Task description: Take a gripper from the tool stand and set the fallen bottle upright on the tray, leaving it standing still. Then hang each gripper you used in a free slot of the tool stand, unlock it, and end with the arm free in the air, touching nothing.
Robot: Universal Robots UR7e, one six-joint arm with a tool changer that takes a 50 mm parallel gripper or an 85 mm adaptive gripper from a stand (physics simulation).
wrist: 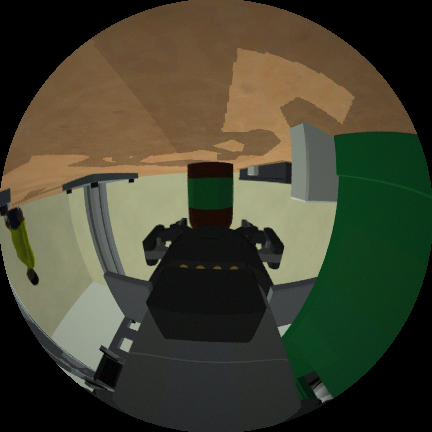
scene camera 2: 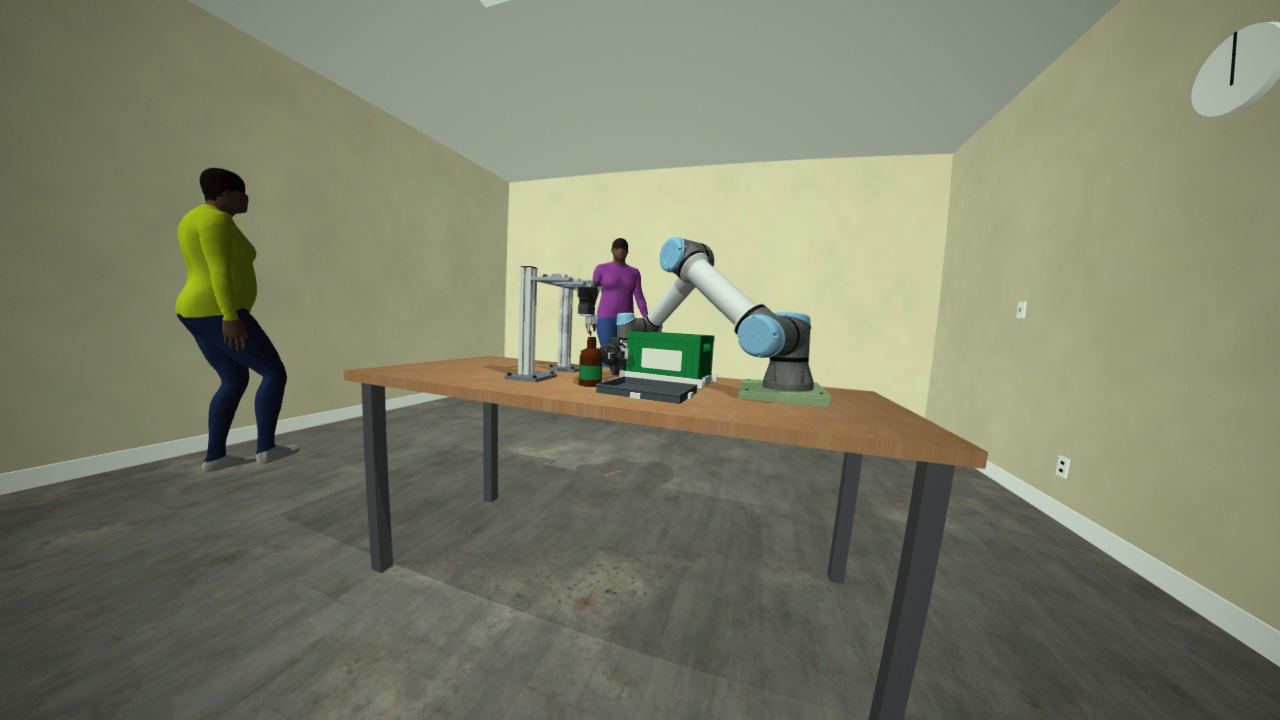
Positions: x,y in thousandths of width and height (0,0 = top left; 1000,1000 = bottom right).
Labels:
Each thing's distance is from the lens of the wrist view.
adaptive gripper (wrist: 483,571): 0.05 m
pale rail (wrist: 726,383): 0.05 m

